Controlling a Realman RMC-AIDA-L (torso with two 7-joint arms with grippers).
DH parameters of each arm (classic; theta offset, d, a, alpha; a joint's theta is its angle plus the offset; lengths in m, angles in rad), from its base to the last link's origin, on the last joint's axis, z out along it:
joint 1: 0 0.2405 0 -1.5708
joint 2: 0 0 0 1.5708
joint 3: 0 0.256 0 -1.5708
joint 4: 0 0 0 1.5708
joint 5: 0 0.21 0 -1.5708
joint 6: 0 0 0 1.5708
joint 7: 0 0.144 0 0
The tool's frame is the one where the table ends.
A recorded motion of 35 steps. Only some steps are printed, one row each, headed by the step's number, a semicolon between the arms.
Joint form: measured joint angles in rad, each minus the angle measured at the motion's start. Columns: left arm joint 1, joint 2, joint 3, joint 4, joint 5, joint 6, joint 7; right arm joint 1, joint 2, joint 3, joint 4, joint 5, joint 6, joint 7.
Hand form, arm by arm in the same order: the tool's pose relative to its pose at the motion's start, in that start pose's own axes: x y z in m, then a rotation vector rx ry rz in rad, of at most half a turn. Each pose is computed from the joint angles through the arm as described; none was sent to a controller.
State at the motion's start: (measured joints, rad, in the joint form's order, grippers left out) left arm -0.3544 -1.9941 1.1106 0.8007 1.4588 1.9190 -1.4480; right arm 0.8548 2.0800 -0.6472 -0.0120 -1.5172 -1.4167 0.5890
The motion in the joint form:
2: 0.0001 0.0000 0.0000 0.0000 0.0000 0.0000 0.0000; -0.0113 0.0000 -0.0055 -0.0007 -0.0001 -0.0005 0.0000
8: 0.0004 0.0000 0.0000 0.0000 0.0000 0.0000 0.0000; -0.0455 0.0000 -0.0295 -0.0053 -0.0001 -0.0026 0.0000
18: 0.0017 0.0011 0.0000 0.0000 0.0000 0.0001 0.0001; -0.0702 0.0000 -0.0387 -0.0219 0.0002 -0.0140 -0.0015
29: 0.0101 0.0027 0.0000 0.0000 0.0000 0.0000 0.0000; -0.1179 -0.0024 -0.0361 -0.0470 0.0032 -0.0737 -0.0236
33: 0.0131 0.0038 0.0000 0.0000 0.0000 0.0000 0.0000; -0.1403 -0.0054 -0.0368 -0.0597 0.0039 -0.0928 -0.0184
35: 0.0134 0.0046 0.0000 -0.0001 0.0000 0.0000 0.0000; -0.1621 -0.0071 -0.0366 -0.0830 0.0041 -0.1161 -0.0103
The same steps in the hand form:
2: 0.0000 0.0000 0.0000 0.0001 0.0000 -0.0001; 0.0028 0.0012 -0.0038 0.0035 0.0069 0.0048
8: -0.0001 0.0001 -0.0001 0.0003 0.0001 -0.0003; 0.0112 0.0057 -0.0151 0.0078 0.0304 0.0160
18: -0.0003 0.0002 -0.0007 0.0016 -0.0006 -0.0008; 0.0135 0.0064 -0.0231 0.0133 0.0330 0.0110
29: -0.0021 0.0015 -0.0029 0.0082 -0.0006 -0.0064; 0.0123 0.0089 -0.0392 0.0225 -0.0025 -0.0110
33: -0.0027 0.0020 -0.0038 0.0108 -0.0010 -0.0082; 0.0125 0.0091 -0.0474 0.0300 -0.0092 -0.0089
35: -0.0027 0.0020 -0.0042 0.0114 -0.0016 -0.0083; 0.0109 0.0084 -0.0550 0.0345 -0.0209 -0.0139

